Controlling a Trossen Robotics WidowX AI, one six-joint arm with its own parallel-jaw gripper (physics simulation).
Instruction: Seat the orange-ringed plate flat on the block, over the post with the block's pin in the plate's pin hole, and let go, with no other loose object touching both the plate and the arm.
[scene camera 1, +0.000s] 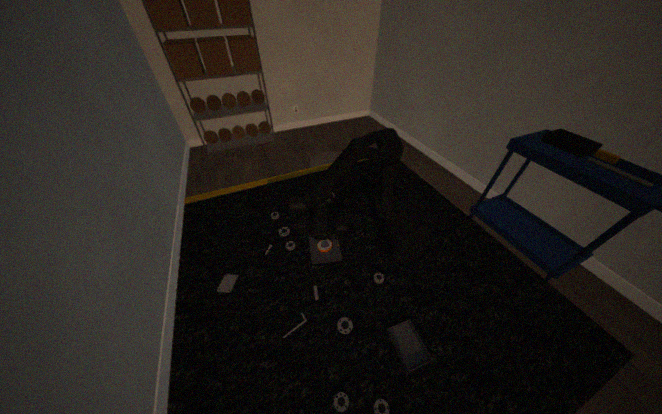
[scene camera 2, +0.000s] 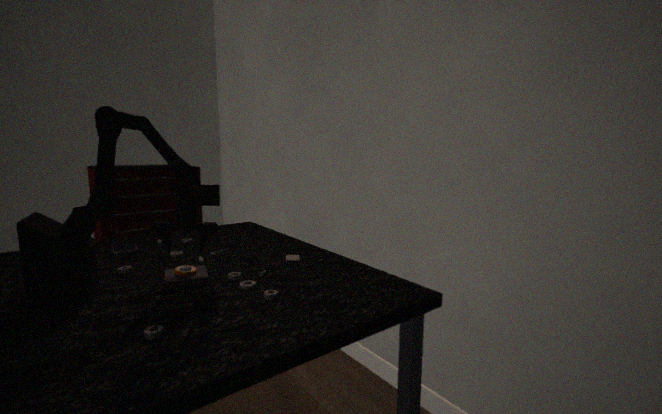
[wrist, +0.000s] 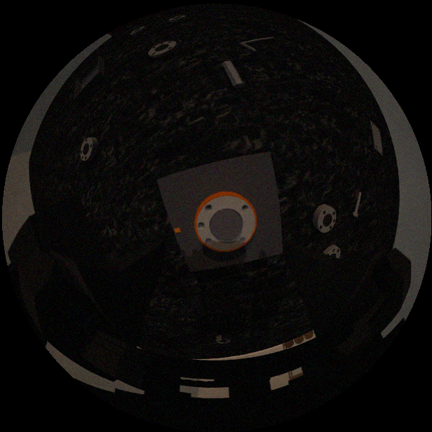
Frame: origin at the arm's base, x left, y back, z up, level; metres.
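Where they show: gripper, fingertip midpoint: (scene camera 2: 185, 254); arm's base at its link origin: (scene camera 1: 400, 219) (scene camera 2: 71, 236).
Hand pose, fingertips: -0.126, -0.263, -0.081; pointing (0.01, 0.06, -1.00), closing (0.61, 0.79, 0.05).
Observation:
Each offset is from my fingertips to the top centre of the thing, as dx, dy, dz. Level surfaces: height alone.
The orange-ringed plate {-0.002, +0.001, -0.044} (scene camera 1: 324, 249) (scene camera 2: 186, 273) (wrist: 230, 201) lies around the post (wrist: 226, 225) on the grey square block {-0.001, +0.000, -0.045} (scene camera 1: 325, 258) (scene camera 2: 201, 273) (wrist: 225, 172). It looks level. The post's round top fills the plate's middle hole. A small hole at the plate's left side in the wrist view faces the orange mark (wrist: 177, 230) on the block. The pin cannot be made out, so I cannot tell whether it is in the hole. My gripper (scene camera 2: 185, 244) (wrist: 227, 248) is open and empty, its dark fingers wide apart above and to either side of the plate, apart from it.
Loose pale flanges {-0.092, -0.118, -0.072} (scene camera 1: 290, 245) {+0.219, +0.111, -0.072} (scene camera 1: 379, 278) {+0.294, -0.090, -0.077} (scene camera 1: 345, 325) (wrist: 325, 218) lie around the block on the dark table {dz -0.087} (scene camera 2: 300, 300). A short bar {+0.148, -0.121, -0.074} (scene camera 1: 316, 292) (wrist: 233, 73), an L-shaped key {+0.207, -0.236, -0.081} (scene camera 1: 296, 326), a small bolt {-0.123, -0.208, -0.073} (scene camera 1: 268, 249), a light flat piece {-0.055, -0.391, -0.081} (scene camera 1: 228, 283) and a grey tray {+0.441, +0.046, -0.062} (scene camera 1: 410, 345) lie farther out.

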